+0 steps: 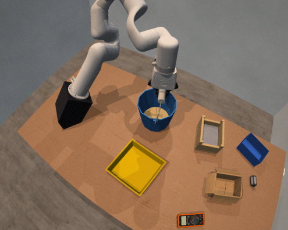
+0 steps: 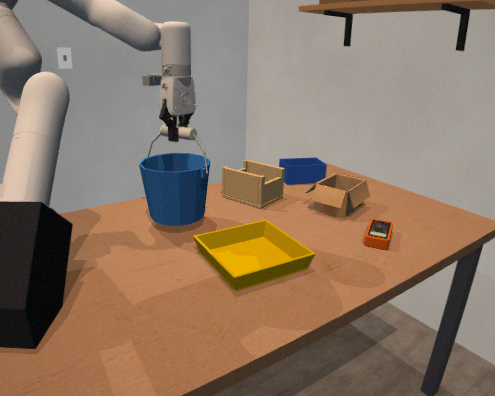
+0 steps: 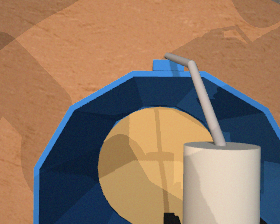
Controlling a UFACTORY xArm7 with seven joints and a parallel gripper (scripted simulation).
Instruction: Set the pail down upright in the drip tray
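Now: the blue pail 100 mm below my hand, 10 mm to the right of it and 10 mm behind it. The rest, counted from my hand: wooden crate (280 mm ahead, 220 mm below, 110 mm to the left); cardboard box (520 mm ahead, 220 mm below, 70 mm to the right); yellow drip tray (280 mm to the right, 250 mm below, 100 mm ahead).
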